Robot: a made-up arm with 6 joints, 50 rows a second.
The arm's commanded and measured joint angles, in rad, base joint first. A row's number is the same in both.
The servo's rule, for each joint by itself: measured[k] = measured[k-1] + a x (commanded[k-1-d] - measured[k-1]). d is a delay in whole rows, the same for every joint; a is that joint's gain. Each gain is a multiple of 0.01, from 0.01 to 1. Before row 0 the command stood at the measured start. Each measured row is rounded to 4 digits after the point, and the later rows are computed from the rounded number. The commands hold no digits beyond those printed.
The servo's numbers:
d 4
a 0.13 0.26 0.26 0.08 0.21 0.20
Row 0, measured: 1.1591, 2.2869, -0.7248, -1.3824, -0.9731, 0.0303
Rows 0 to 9, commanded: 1.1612, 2.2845, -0.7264, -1.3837, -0.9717, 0.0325; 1.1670, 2.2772, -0.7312, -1.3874, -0.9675, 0.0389; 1.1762, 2.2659, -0.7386, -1.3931, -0.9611, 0.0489; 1.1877, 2.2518, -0.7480, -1.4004, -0.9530, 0.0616; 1.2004, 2.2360, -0.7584, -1.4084, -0.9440, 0.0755; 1.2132, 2.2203, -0.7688, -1.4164, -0.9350, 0.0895; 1.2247, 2.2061, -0.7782, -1.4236, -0.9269, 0.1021; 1.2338, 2.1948, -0.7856, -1.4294, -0.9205, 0.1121; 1.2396, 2.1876, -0.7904, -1.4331, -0.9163, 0.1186; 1.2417, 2.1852, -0.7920, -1.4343, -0.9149, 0.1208
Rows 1 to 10, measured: 1.1591, 2.2869, -0.7248, -1.3824, -0.9731, 0.0303; 1.1591, 2.2869, -0.7248, -1.3824, -0.9731, 0.0303; 1.1591, 2.2869, -0.7248, -1.3824, -0.9731, 0.0303; 1.1591, 2.2869, -0.7248, -1.3824, -0.9731, 0.0303; 1.1594, 2.2863, -0.7252, -1.3825, -0.9728, 0.0307; 1.1604, 2.2839, -0.7268, -1.3829, -0.9717, 0.0323; 1.1625, 2.2792, -0.7299, -1.3837, -0.9695, 0.0356; 1.1658, 2.2721, -0.7346, -1.3850, -0.9660, 0.0408; 1.1703, 2.2627, -0.7408, -1.3869, -0.9614, 0.0477; 1.1759, 2.2517, -0.7481, -1.3893, -0.9559, 0.0561
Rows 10 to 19, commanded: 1.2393, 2.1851, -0.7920, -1.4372, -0.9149, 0.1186; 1.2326, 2.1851, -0.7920, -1.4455, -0.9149, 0.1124; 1.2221, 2.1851, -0.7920, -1.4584, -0.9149, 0.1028; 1.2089, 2.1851, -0.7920, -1.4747, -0.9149, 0.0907; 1.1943, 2.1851, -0.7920, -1.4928, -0.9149, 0.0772; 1.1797, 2.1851, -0.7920, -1.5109, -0.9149, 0.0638; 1.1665, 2.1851, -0.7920, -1.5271, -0.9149, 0.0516; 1.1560, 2.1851, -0.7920, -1.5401, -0.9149, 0.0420; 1.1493, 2.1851, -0.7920, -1.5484, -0.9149, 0.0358; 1.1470, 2.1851, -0.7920, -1.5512, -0.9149, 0.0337
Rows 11 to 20, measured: 1.1822, 2.2398, -0.7559, -1.3920, -0.9498, 0.0653; 1.1889, 2.2281, -0.7636, -1.3950, -0.9436, 0.0747; 1.1955, 2.2176, -0.7706, -1.3980, -0.9379, 0.0835; 1.2015, 2.2092, -0.7762, -1.4009, -0.9331, 0.0910; 1.2064, 2.2029, -0.7803, -1.4038, -0.9293, 0.0965; 1.2098, 2.1983, -0.7833, -1.4071, -0.9263, 0.0997; 1.2114, 2.1949, -0.7856, -1.4112, -0.9239, 0.1003; 1.2111, 2.1924, -0.7873, -1.4163, -0.9220, 0.0984; 1.2089, 2.1905, -0.7885, -1.4224, -0.9205, 0.0942; 1.2051, 2.1891, -0.7894, -1.4295, -0.9193, 0.0881
